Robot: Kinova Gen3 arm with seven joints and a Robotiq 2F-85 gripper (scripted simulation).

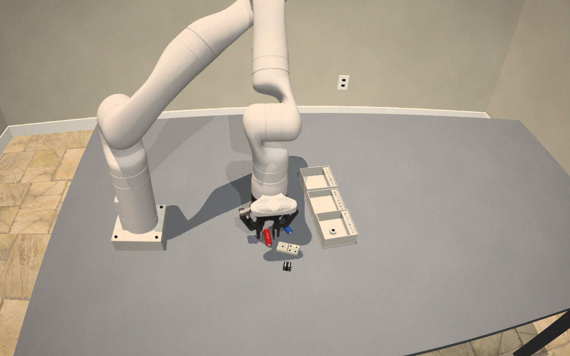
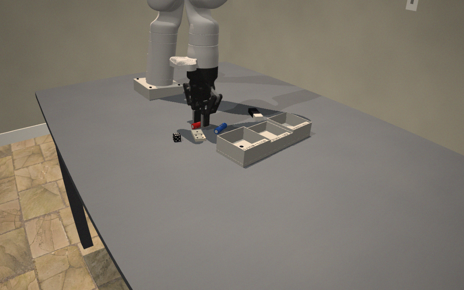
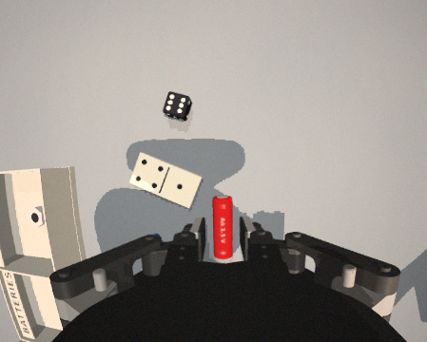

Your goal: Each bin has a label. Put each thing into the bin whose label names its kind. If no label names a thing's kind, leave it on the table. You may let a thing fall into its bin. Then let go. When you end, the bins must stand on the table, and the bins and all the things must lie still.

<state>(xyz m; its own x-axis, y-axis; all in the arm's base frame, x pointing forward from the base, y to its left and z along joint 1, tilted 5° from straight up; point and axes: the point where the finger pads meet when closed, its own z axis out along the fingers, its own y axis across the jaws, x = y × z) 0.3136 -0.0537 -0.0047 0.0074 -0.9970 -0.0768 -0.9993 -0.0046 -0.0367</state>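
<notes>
The red battery lies 20 mm below my hand. Round my hand: blue battery (50 mm ahead, 30 mm to the left, 20 mm below); black die (30 mm ahead, 90 mm to the right, 10 mm below); cream domino (50 mm ahead, 40 mm to the right, 20 mm below).
</notes>
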